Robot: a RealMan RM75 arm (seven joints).
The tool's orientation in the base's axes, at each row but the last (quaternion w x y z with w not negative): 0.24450, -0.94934, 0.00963, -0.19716; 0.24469, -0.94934, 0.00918, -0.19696; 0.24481, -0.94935, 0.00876, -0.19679; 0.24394, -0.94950, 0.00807, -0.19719; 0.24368, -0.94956, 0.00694, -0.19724; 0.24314, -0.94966, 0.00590, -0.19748; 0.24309, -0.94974, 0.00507, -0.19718; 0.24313, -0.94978, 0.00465, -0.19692; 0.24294, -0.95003, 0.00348, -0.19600; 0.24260, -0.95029, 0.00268, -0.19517; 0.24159, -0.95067, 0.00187, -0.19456
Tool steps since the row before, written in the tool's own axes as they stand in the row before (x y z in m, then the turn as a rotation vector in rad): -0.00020, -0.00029, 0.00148, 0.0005, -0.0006, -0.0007; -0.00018, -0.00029, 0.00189, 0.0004, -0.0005, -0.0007; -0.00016, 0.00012, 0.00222, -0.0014, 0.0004, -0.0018; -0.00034, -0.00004, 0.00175, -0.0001, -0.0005, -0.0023; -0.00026, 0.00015, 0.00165, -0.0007, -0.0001, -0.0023; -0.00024, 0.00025, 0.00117, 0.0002, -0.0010, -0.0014; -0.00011, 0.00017, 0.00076, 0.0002, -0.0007, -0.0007; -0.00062, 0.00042, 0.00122, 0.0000, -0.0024, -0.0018; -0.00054, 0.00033, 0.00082, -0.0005, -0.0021, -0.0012; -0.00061, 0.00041, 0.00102, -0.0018, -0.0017, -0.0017; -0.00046, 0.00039, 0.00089, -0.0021, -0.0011, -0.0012
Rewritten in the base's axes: 0.00035, 0.00096, -0.00113, 0.0001, 0.0001, 0.0010; 0.00053, 0.00115, -0.00145, 0.0001, 0.0001, 0.0009; 0.00070, 0.00094, -0.00190, -0.0019, -0.0010, 0.0007; 0.00035, 0.00088, -0.00151, -0.0010, -0.0006, 0.0020; 0.00040, 0.00066, -0.00149, -0.0015, -0.0009, 0.0016; 0.00024, 0.00034, -0.00115, -0.0004, 0.0002, 0.0017; 0.00020, 0.00021, -0.00073, -0.0001, 0.0003, 0.0010; -0.00008, 0.00026, -0.00141, -0.0009, 0.0013, 0.0026; -0.00016, 0.00014, -0.00101, -0.0011, 0.0014, 0.0018; -0.00015, 0.00017, -0.00124, -0.0024, 0.0009, 0.0015; -0.00006, 0.00011, -0.00107, -0.0025, 0.0006, 0.0007
